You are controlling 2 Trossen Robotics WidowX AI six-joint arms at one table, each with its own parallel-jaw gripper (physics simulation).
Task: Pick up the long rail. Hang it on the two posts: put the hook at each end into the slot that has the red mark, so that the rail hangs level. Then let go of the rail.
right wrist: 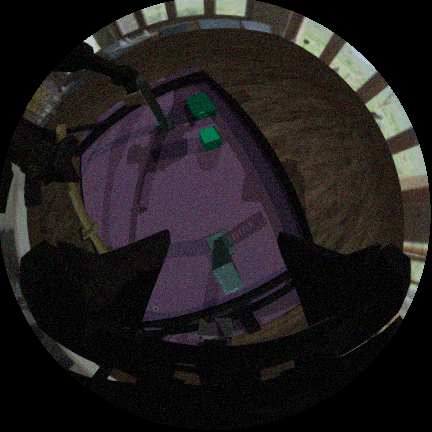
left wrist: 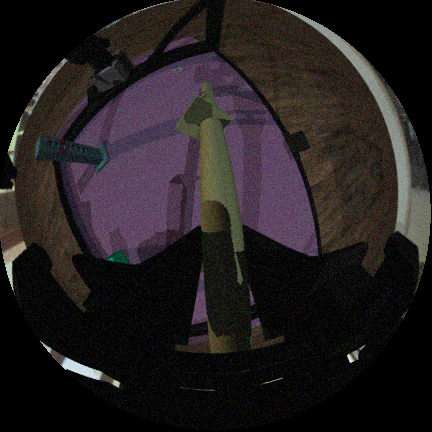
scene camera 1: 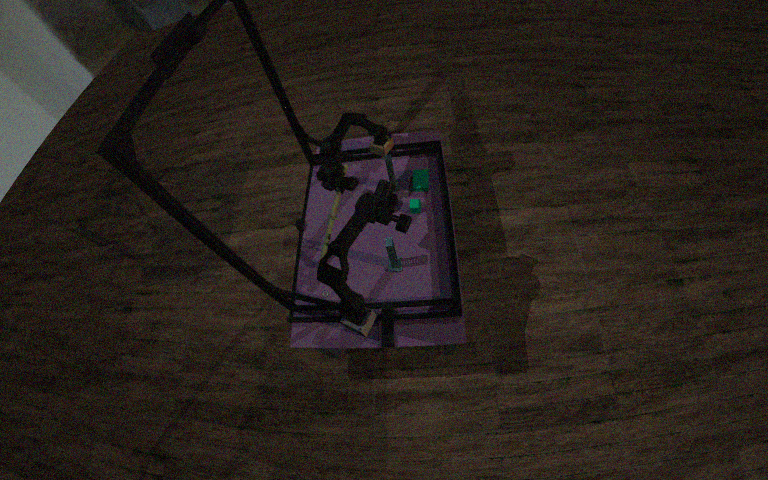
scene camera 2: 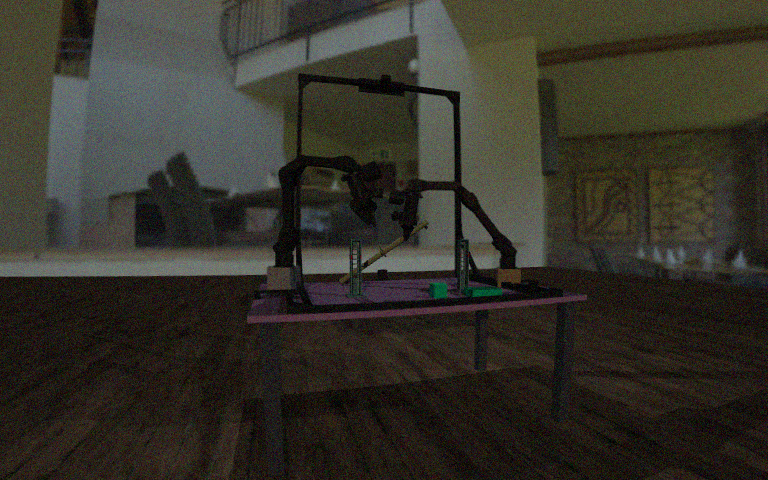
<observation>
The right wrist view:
my left gripper: 75,181
my right gripper: 225,236
long rail: 90,229, gripped by my left gripper
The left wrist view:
my left gripper: 220,230
long rail: 226,289
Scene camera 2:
my right gripper: 372,226
</observation>
